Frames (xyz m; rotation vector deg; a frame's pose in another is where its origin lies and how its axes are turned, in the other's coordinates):
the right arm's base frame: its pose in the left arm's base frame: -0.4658 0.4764 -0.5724 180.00 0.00 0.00
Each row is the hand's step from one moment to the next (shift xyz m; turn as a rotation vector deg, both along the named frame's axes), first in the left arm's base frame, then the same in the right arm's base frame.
Working: the left arm's base frame: its pose in the right arm's base frame: 0.4658 0.4764 -0.5724 180.00 0.00 0.00

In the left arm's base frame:
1: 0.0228 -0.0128 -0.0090 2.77 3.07 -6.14
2: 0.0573 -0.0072 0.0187 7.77 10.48 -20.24
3: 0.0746 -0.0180 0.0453 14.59 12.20 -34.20
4: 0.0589 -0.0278 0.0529 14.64 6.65 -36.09
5: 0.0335 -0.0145 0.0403 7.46 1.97 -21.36
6: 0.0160 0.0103 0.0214 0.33 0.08 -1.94
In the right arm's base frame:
1: 0.0228 0.0128 0.0090 2.77 -3.07 6.14
2: 0.0573 0.0072 -0.0187 7.77 -10.48 20.24
3: 0.0746 0.0180 -0.0453 14.59 -12.20 34.20
4: 0.0589 0.0278 -0.0529 14.64 -6.65 36.09
5: 0.0335 0.0145 -0.0403 7.46 -1.97 21.36
6: 0.0160 -0.0103 -0.0214 0.33 -0.08 1.94

